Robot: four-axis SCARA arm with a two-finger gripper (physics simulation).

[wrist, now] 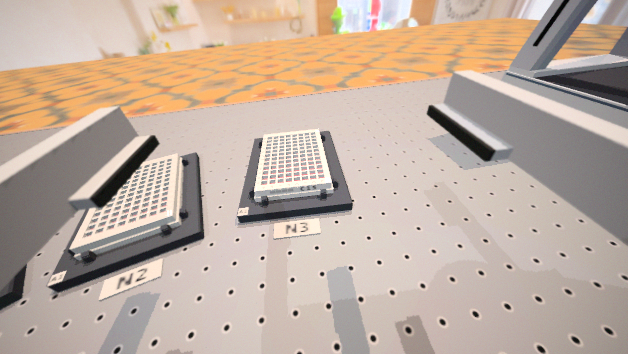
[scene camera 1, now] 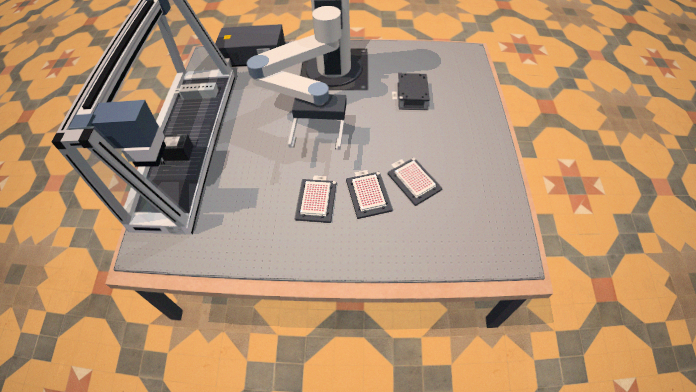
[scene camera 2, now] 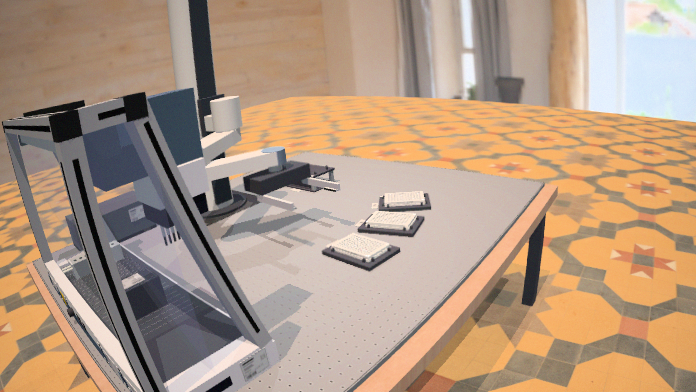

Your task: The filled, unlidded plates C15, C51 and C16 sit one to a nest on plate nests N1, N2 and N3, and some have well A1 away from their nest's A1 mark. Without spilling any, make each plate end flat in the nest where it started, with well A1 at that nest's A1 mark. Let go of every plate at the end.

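Plate C15 [scene camera 1: 316, 198] [scene camera 2: 360, 246] [wrist: 295, 160] lies in nest N3 [scene camera 1: 314, 218] [wrist: 300, 210], its printed label facing the arm. N3's A1 mark [wrist: 242, 212] is at the near left corner in the wrist view. A second plate [scene camera 1: 369, 192] [scene camera 2: 392, 220] [wrist: 145, 195] lies in nest N2 [scene camera 1: 375, 214] [wrist: 195, 200], and a third plate [scene camera 1: 415, 178] [scene camera 2: 404, 198] in the rightmost nest [scene camera 1: 425, 198]. These two plates' names and all wells A1 are unreadable. My gripper [scene camera 1: 315, 146] [scene camera 2: 316, 196] [wrist: 293, 108] is open and empty, raised behind N3, fingers pointing toward the nests.
A gantry machine [scene camera 1: 212, 145] [scene camera 2: 200, 225] [wrist: 542, 45] with a blue-grey head [scene camera 1: 125, 122] stands on the left. A dark box [scene camera 1: 251, 42] is at the back left. The arm's column stands at the back. A dark raised stand [scene camera 1: 413, 87] is at the back right.
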